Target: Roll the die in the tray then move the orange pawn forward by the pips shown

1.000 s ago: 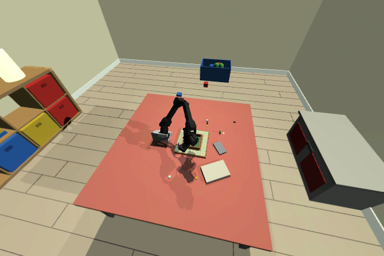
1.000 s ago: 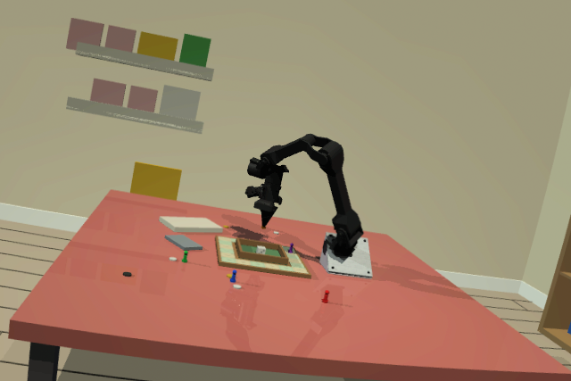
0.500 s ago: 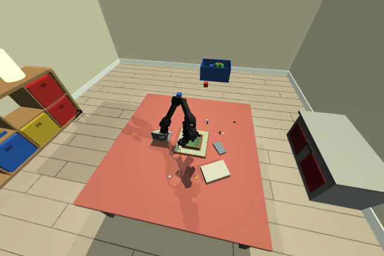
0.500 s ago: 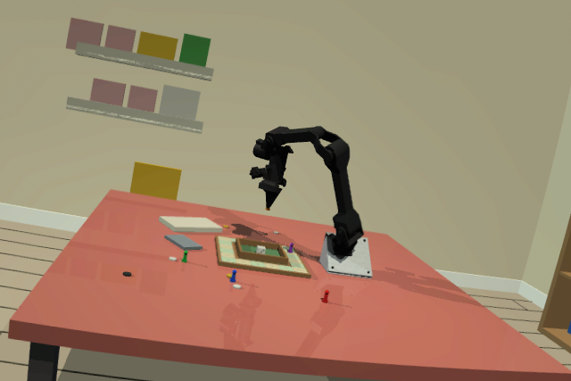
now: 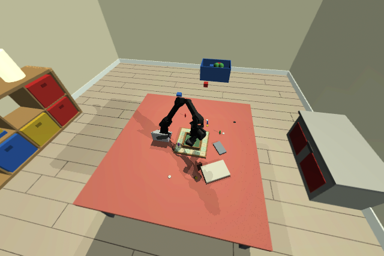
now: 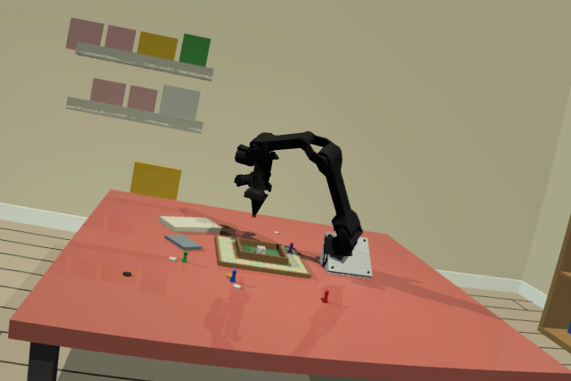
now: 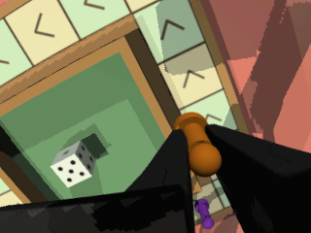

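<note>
Now: gripper tip 2 cm past the grey die, 10 cm to the right of it and 9 cm above it. Also, from my gripper tip: purple pawn: 14 cm behind, 3 cm to the left, 9 cm below; then orange pawn: 1 cm above; then green tray: 2 cm behind, 9 cm to the left, 11 cm below.
</note>
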